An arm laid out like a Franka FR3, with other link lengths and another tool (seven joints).
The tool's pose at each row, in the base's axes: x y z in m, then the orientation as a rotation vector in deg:
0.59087 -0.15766 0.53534 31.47 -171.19 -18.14
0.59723 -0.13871 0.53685 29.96 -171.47 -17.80
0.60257 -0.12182 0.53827 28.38 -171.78 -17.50
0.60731 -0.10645 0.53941 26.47 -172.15 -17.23
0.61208 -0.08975 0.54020 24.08 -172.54 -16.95
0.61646 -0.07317 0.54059 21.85 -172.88 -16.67
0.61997 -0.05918 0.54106 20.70 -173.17 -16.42
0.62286 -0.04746 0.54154 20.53 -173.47 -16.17
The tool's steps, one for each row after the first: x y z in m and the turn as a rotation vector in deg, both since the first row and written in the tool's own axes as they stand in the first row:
-0.01268 0.01547 0.00129 0.19 -0.05 1.01
-0.02367 0.02939 0.00240 0.36 -0.14 2.06
-0.03357 0.04207 0.00358 0.51 -0.28 3.33
-0.04399 0.05587 0.00535 0.65 -0.43 4.91
-0.05402 0.06961 0.00753 0.79 -0.57 6.39
-0.06231 0.08130 0.00925 0.96 -0.75 7.15
-0.06920 0.09113 0.01062 1.17 -0.98 7.26

